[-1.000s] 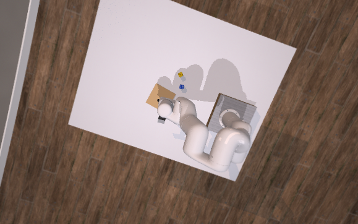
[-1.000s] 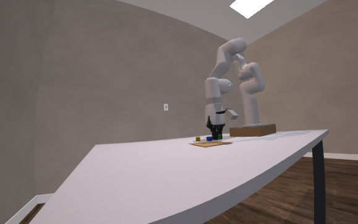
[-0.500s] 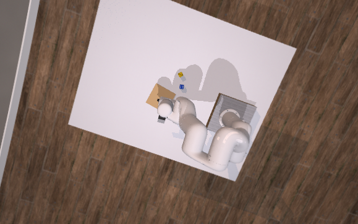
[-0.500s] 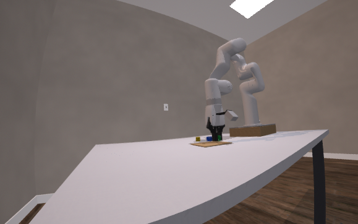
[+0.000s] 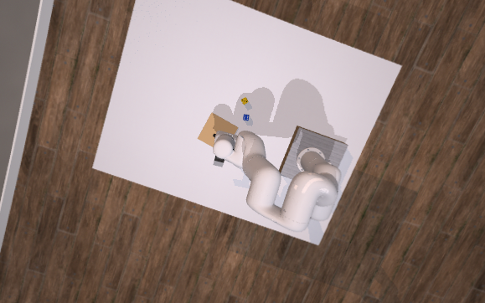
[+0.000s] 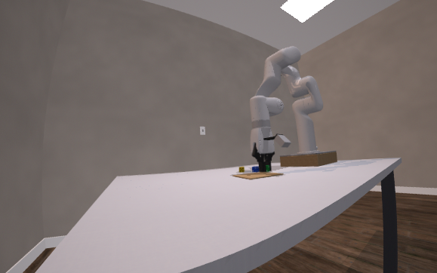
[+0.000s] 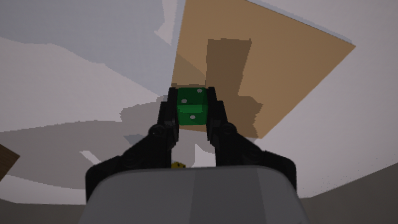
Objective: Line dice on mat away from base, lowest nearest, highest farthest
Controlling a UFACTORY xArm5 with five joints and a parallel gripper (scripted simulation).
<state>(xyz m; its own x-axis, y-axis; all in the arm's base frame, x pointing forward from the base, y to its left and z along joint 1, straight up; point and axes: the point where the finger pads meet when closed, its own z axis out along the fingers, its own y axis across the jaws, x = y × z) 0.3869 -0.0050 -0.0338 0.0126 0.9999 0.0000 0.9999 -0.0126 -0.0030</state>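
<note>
My hand is 10 mm above the green die. The rest, counted from my hand: tan mat 50 mm ahead, 30 mm below; blue die 110 mm to the right, 60 mm behind, 20 mm below; yellow die 180 mm to the right, 30 mm behind, 20 mm below.
</note>
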